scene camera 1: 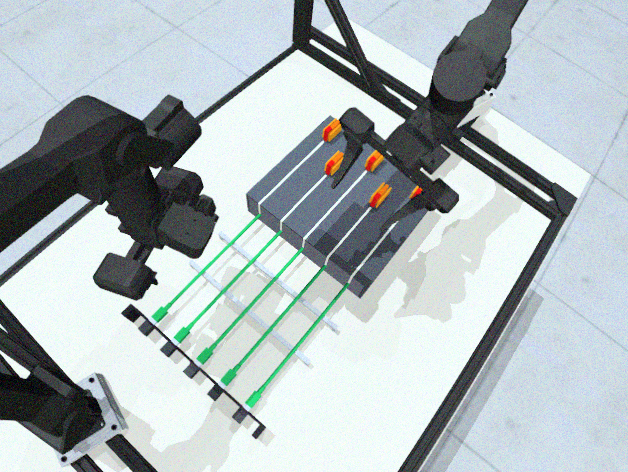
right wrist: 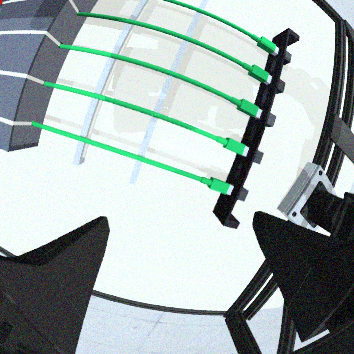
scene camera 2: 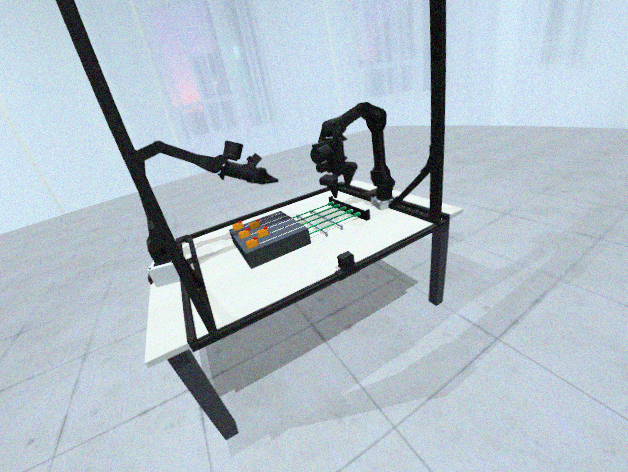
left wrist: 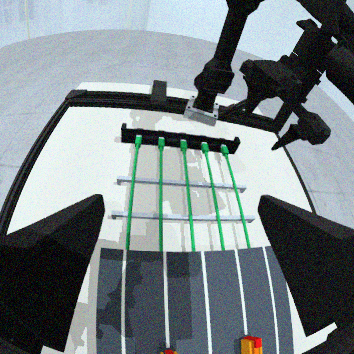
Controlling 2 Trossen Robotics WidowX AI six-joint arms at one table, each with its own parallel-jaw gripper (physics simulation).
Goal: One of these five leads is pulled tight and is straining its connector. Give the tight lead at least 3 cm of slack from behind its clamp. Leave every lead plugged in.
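Frame: origin at the left arm's base, x ahead, y left, z up, level; centimetres.
Seen in the pictures: left gripper, fingertip midpoint: (scene camera 1: 356,209) (scene camera 2: 275,180) (left wrist: 184,203); right gripper, fingertip midpoint: (scene camera 1: 168,257) (right wrist: 182,222) (scene camera 2: 341,193) (left wrist: 258,131); left arm's base at its link origin: (scene camera 2: 164,260); right arm's base at its link origin: (scene camera 1: 78,418) (right wrist: 316,204) (scene camera 2: 384,198) (left wrist: 203,105).
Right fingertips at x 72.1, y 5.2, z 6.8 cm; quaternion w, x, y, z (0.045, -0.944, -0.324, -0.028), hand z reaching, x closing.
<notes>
Offsets run from my right fingertips to a thing's top centre. "spot": to the spot under its first point. Level surfaces: height alone.
Five green leads, among them the middle lead @(spot: dx -8.3, dy +9.1, dz -11.7 cm) (scene camera 1: 253,299) (left wrist: 189,205), run from green connectors at a black bar (scene camera 1: 260,431) (left wrist: 125,134) (right wrist: 225,215) to a dark block (scene camera 1: 299,184) (scene camera 2: 279,253) and continue white across its top. All five connectors sit at the bar. Orange-red clamps (scene camera 1: 331,130) (scene camera 1: 334,163) (scene camera 1: 374,160) (scene camera 1: 380,195) (scene camera 1: 416,191) hold them. Which lead is tight I cannot tell. My left gripper (scene camera 1: 358,206) (left wrist: 184,203) is open and empty above the block. My right gripper (scene camera 2: 341,190) (right wrist: 182,222) is open and empty, above and beside the far-left lead @(spot: dx -5.1, dy -0.7, dz -11.7 cm) (scene camera 1: 208,264) (right wrist: 120,151).
Two thin pale rails (scene camera 1: 332,324) (scene camera 1: 304,360) cross beneath the leads between block and bar. A black frame surrounds the white table @(dz -14.4 cm) (scene camera 1: 406,365). A small black box (scene camera 2: 345,259) sits on the frame's near edge in scene camera 2.
</notes>
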